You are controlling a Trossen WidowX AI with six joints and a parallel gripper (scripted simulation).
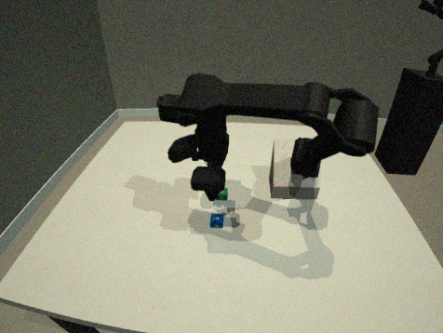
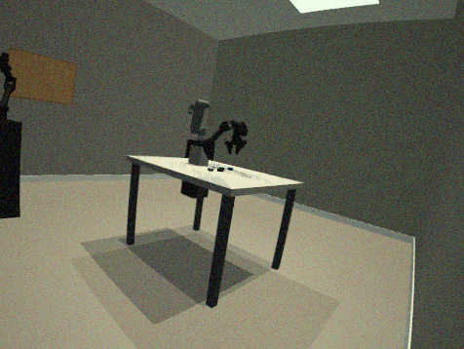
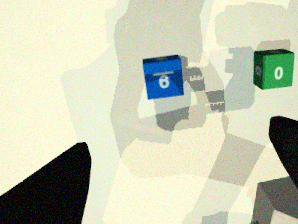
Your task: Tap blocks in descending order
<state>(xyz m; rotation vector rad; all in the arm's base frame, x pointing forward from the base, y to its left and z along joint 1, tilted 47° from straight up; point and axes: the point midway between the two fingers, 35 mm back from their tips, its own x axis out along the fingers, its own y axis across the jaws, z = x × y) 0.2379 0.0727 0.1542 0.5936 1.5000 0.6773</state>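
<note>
The blue block lies 11 cm below my gripper tip. From my gripper tip the other things lie so: black block marked 7 (6 cm ahead, 19 cm to the right, 11 cm below); green block (1 cm behind, 11 cm to the right, 11 cm below).
</note>
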